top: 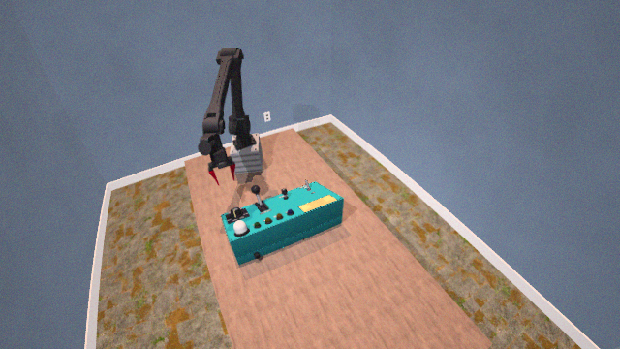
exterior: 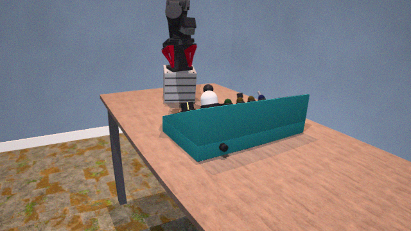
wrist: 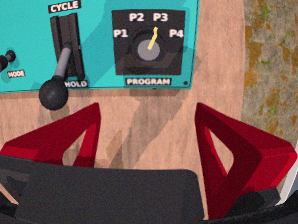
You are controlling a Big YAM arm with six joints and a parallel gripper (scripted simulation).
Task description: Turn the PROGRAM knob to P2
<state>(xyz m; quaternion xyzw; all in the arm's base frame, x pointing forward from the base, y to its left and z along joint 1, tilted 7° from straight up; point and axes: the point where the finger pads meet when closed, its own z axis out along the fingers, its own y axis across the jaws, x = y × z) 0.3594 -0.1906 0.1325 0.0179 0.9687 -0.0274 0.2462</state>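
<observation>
Now: the black-ball lever 13 cm below my hand, 12 cm to the left of it and 4 cm ahead of it. Round my hand: teal console: 17 cm to the left, 16 cm below, 10 cm ahead; then mode knob: 24 cm to the left, 13 cm below, 6 cm ahead; then toggle: 36 cm to the left, 14 cm below, 7 cm ahead.
</observation>
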